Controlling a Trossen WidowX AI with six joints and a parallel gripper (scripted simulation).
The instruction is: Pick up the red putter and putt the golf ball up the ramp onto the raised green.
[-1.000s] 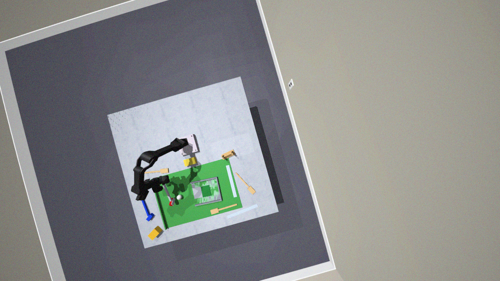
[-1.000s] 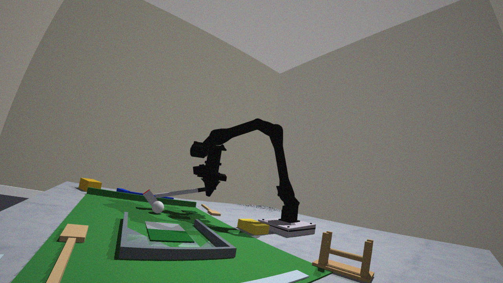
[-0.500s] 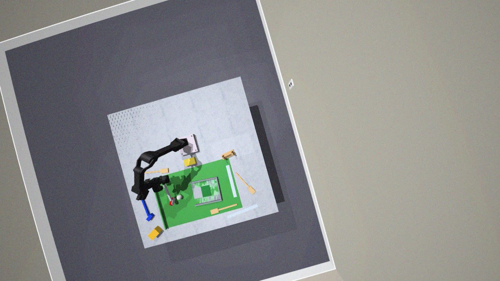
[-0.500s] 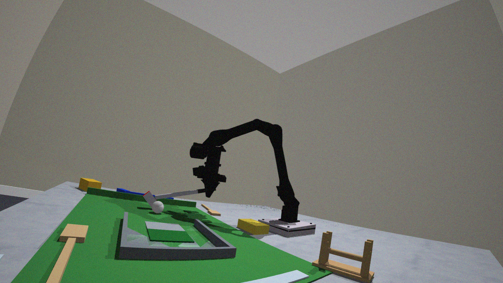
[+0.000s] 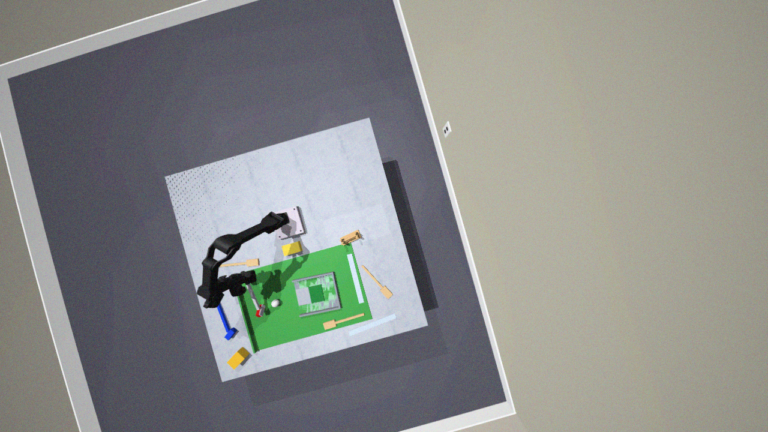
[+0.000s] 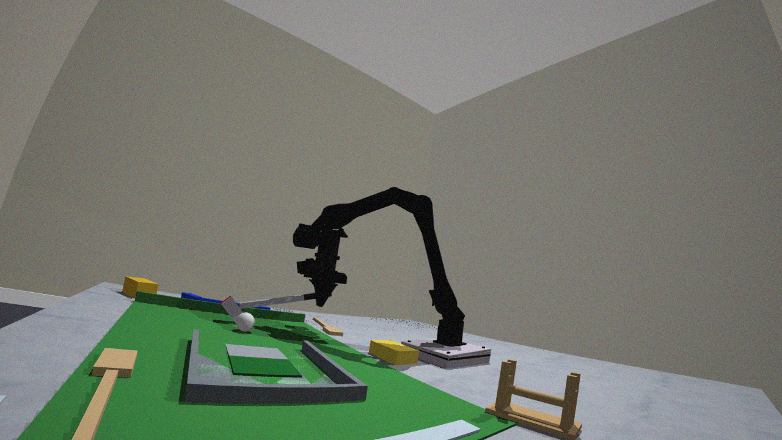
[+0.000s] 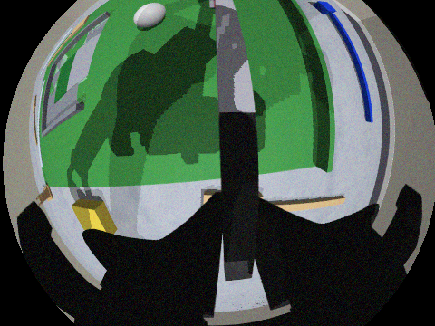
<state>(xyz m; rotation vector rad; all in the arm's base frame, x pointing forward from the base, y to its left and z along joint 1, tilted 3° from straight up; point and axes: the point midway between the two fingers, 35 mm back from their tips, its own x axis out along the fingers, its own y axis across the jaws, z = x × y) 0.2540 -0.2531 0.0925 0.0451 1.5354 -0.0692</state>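
My gripper tip is now 120 mm short of the red putter. From my gripper tip the other things lie so: wooden rack (600 mm to the left, 40 mm below, 40 mm behind); then white golf ball (210 mm ahead, 70 mm to the left, 50 mm below); then blue putter (260 mm to the right, 210 mm ahead, 60 mm below).
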